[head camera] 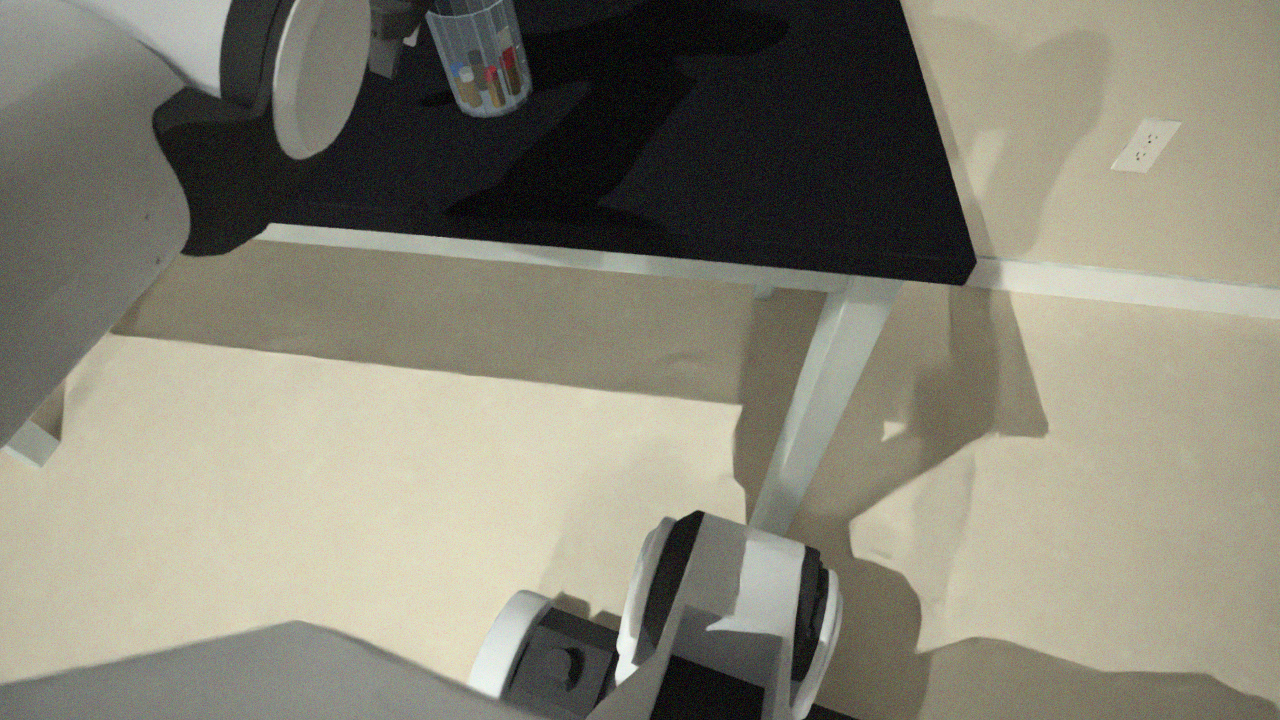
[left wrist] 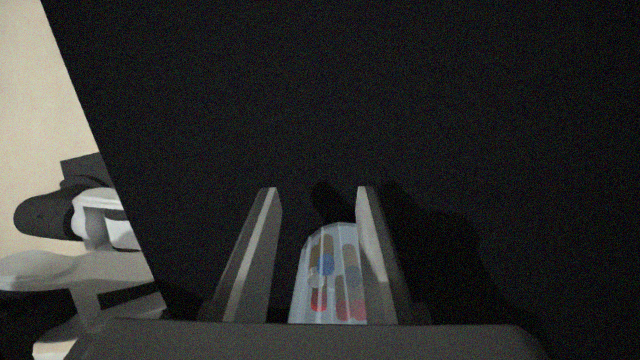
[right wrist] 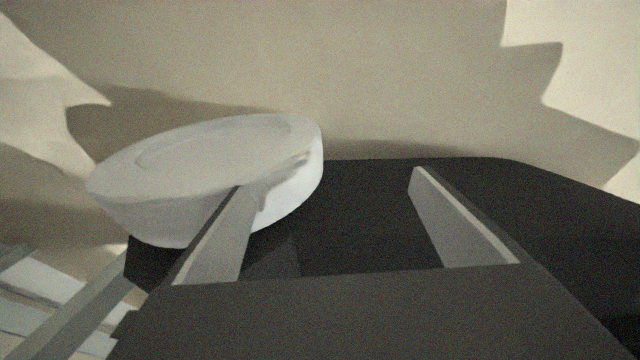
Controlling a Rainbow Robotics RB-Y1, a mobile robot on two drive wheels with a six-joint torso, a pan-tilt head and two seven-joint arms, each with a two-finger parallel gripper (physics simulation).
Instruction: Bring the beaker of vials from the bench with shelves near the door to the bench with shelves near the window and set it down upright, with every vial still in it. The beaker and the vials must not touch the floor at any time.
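Note:
The clear beaker point(head camera: 480, 53) point(left wrist: 331, 245) stands upright on the black bench top point(head camera: 787, 152) point(left wrist: 450, 100), with several vials point(head camera: 492, 85) point(left wrist: 326, 264) inside, capped in red, blue and white. My left gripper point(left wrist: 317, 199) is partly open, its fingers either side of the beaker. In the left wrist view one finger overlaps the beaker's right side, and a gap shows at its left side. The beaker's upper part is hidden there and cut off at the head view's top edge. My right gripper point(right wrist: 328, 187) is open and empty, away from the bench top. The window bench is not identifiable.
The bench's front edge and a pale leg point(head camera: 823, 394) show in the head view, with a wall outlet point(head camera: 1145, 145) at the right. White and black robot parts point(head camera: 733, 582) are low in front. A white rounded part point(right wrist: 215, 155) lies close beyond the right fingers.

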